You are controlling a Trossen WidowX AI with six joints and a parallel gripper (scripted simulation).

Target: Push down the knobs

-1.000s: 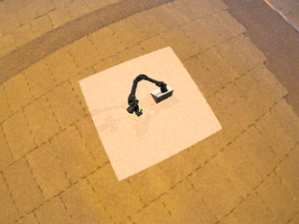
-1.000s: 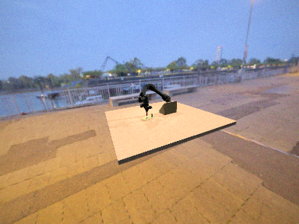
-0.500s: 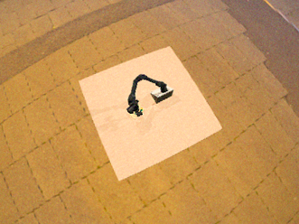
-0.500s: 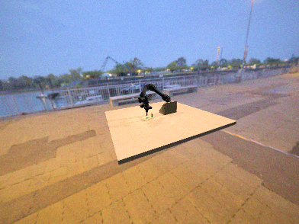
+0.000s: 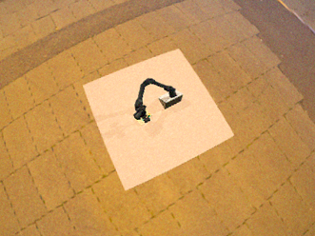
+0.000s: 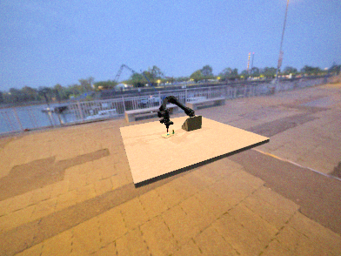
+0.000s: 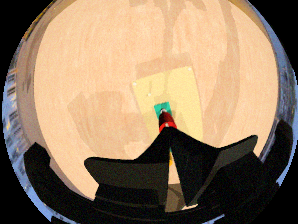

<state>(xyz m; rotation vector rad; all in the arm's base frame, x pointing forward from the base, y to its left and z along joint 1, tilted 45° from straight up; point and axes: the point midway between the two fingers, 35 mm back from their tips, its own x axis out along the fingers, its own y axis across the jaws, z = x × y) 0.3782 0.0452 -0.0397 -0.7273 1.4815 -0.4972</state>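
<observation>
My gripper tip is 1 cm above the red knob. Also, from my gripper tip: yellow knob 7 cm behind, 1 cm to the right, 4 cm below.
</observation>
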